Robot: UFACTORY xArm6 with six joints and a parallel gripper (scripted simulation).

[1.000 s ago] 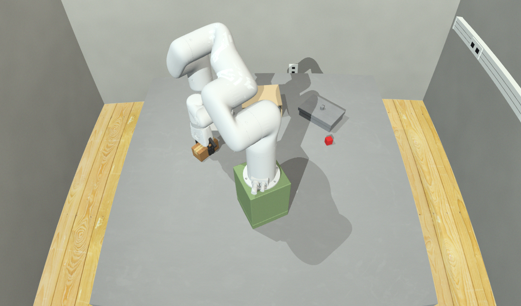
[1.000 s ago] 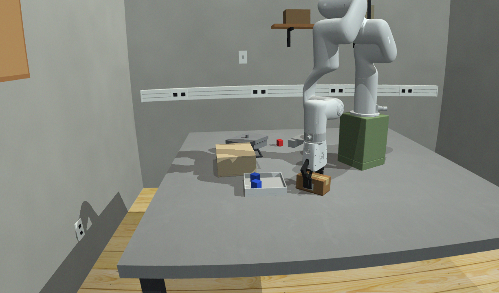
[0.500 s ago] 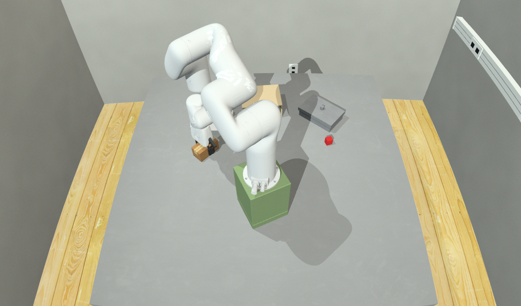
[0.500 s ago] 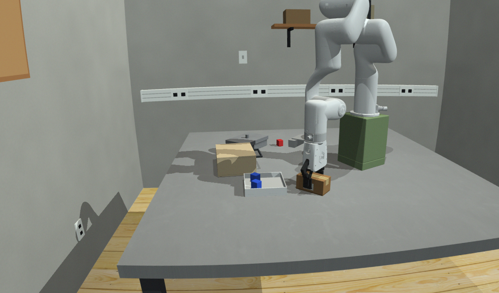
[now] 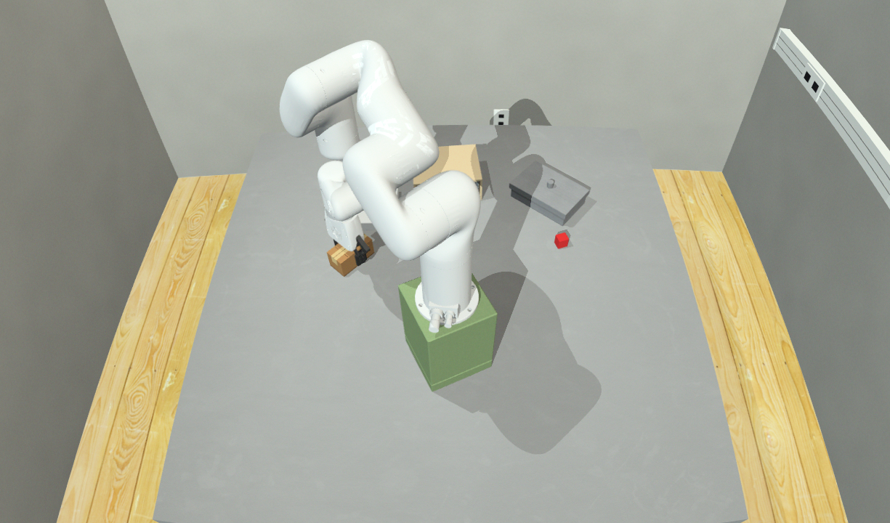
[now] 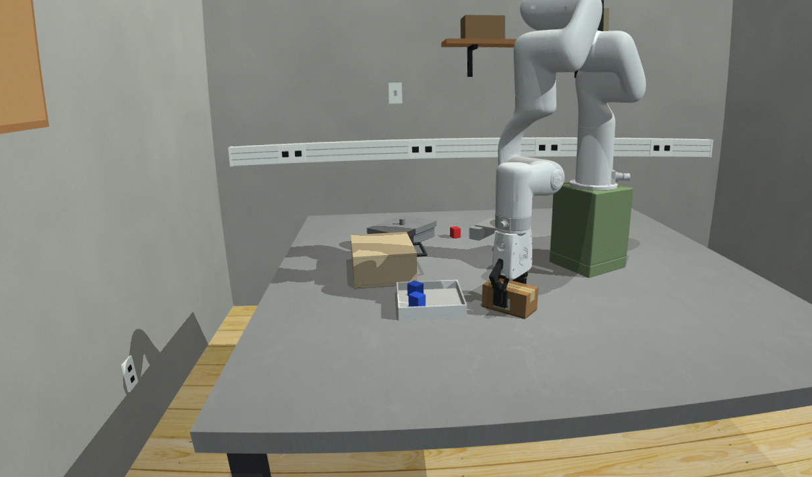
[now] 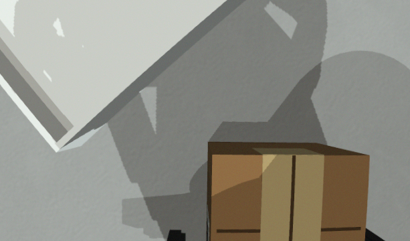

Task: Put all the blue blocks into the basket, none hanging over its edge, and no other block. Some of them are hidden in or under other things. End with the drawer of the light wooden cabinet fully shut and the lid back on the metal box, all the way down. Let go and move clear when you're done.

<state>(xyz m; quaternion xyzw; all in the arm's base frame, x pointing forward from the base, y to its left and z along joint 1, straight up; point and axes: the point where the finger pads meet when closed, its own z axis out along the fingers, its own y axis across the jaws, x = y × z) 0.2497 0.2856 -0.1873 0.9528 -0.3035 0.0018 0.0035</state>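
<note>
Now: hand right at the brown cardboard box. Round my hand: light wooden cabinet: 30 cm ahead, 21 cm to the right, 1 cm above; then white basket: 18 cm ahead, 2 cm below, 1 cm to the right; then red block: 54 cm to the right, 11 cm ahead, 2 cm below.
</note>
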